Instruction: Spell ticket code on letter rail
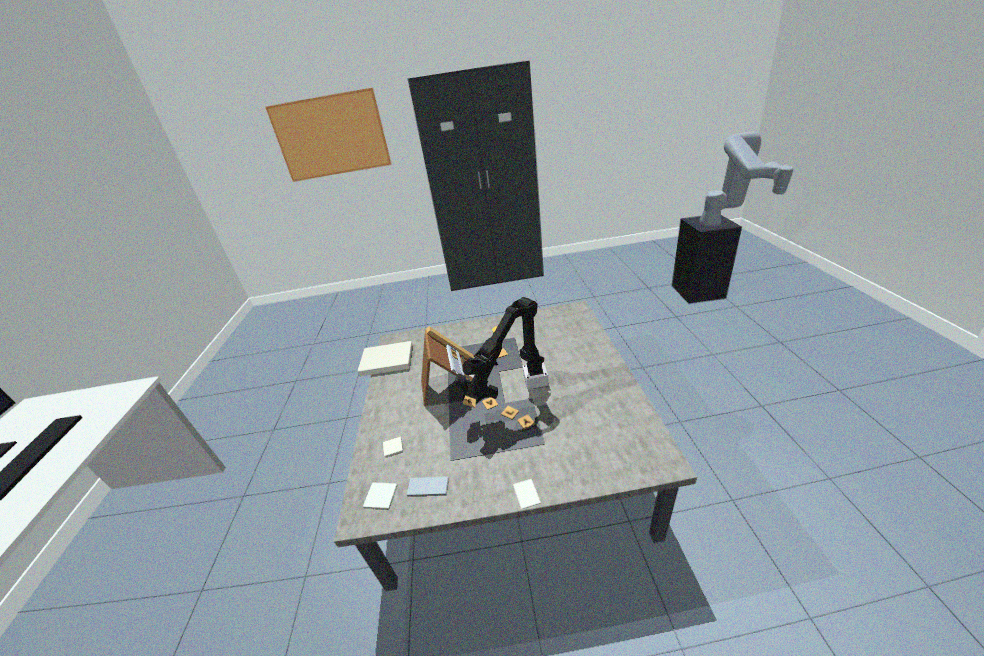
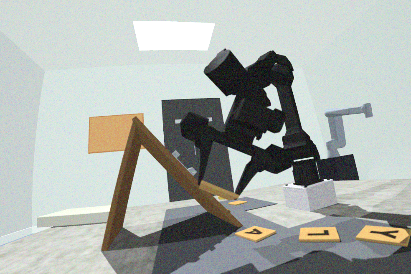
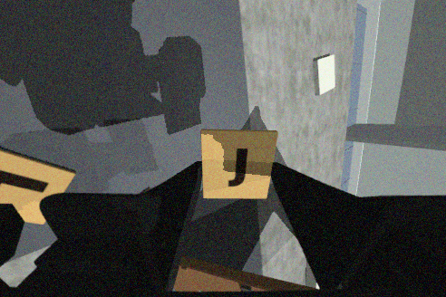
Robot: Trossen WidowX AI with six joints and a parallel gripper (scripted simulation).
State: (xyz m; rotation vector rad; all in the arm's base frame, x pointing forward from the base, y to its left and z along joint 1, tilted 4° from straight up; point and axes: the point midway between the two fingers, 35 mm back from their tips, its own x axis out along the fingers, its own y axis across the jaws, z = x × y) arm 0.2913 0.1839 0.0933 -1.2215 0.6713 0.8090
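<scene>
Now: the white ticket 1 cm behind my gripper tip, 23 cm to the right of it and 3 cm below it. Round my gripper tip: letter tile 17 cm behind, 10 cm below; then j tile right at my gripper tip; then dark mat 11 cm behind, 18 cm to the right, 10 cm below.
</scene>
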